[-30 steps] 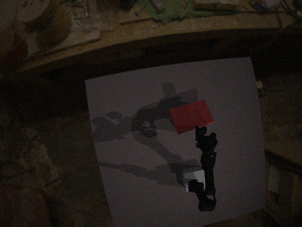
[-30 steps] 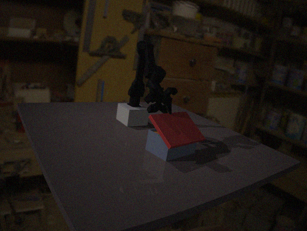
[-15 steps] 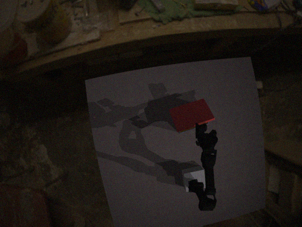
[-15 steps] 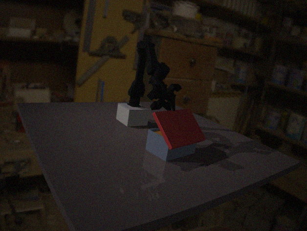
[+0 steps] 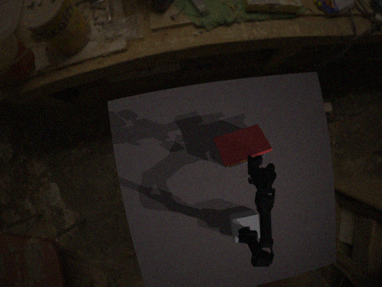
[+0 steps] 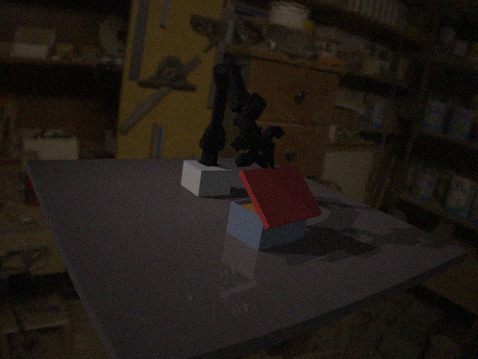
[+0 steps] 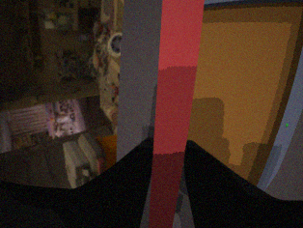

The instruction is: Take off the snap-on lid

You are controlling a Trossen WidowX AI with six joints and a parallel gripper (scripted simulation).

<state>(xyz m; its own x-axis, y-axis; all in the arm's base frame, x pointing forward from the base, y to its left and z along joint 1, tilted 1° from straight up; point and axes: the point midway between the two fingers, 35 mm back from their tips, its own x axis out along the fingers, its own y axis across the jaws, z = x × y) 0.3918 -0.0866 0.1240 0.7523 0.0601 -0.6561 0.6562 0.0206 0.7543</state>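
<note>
The red lid lies 60 mm ahead of my gripper tip and 50 mm below it. Also, from my gripper tip: blue storage box (150 mm below, 30 mm ahead).
</note>
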